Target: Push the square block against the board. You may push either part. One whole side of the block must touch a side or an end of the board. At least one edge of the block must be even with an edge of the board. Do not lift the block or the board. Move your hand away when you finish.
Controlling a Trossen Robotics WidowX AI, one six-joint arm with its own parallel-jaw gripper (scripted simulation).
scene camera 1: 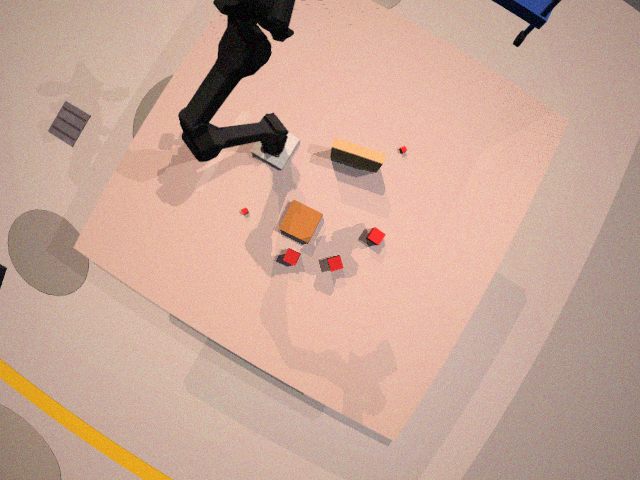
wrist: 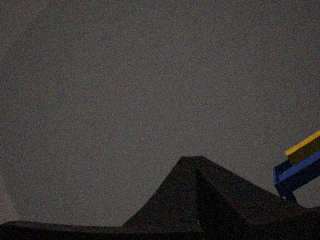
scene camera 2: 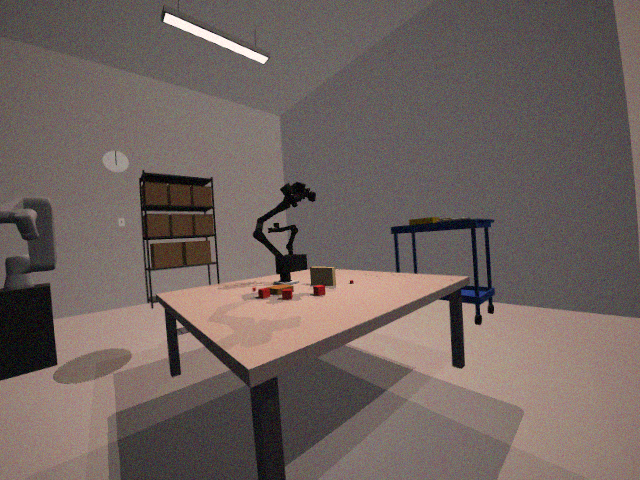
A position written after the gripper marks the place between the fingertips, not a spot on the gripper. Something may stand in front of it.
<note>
The gripper [wrist: 190, 167] is shut, with nothing in its grasp. Further things: a board [scene camera 1: 341, 150] and a square block [scene camera 1: 300, 220].
The wrist view misses the board: it is out of frame. The wrist view misses the square block: it is out of frame.
</note>
